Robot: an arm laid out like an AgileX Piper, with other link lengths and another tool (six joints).
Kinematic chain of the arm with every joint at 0, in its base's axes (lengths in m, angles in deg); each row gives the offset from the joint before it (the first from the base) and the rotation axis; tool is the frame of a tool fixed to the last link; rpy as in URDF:
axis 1: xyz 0 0 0.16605 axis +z
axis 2: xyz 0 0 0 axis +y
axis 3: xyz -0.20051 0 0.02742 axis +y
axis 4: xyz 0.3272 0 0.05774 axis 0.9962 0 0.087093
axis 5: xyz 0 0 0 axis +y
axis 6: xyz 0.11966 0 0.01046 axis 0.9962 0 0.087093
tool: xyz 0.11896 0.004 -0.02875 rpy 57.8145 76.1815 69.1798
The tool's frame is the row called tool.
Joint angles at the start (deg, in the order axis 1, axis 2, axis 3, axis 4, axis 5, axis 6):
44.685, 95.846, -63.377, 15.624, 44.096, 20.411
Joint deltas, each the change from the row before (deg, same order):
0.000, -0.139, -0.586, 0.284, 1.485, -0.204
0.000, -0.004, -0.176, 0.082, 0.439, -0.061
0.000, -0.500, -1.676, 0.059, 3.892, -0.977
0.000, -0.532, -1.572, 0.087, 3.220, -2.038
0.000, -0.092, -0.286, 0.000, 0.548, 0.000
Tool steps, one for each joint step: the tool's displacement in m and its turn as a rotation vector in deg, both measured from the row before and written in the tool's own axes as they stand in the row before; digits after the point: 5 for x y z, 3 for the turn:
0.00222, 0.00214, -0.00363, 0.147, 0.856, 0.019
0.00076, 0.00045, -0.00091, 0.067, 0.276, 0.013
0.00394, 0.00474, -0.01120, 0.593, 1.986, -1.030
0.00246, 0.00468, -0.01090, 0.249, 1.684, -2.163
0.00038, 0.00108, -0.00191, 0.038, 0.204, -0.047

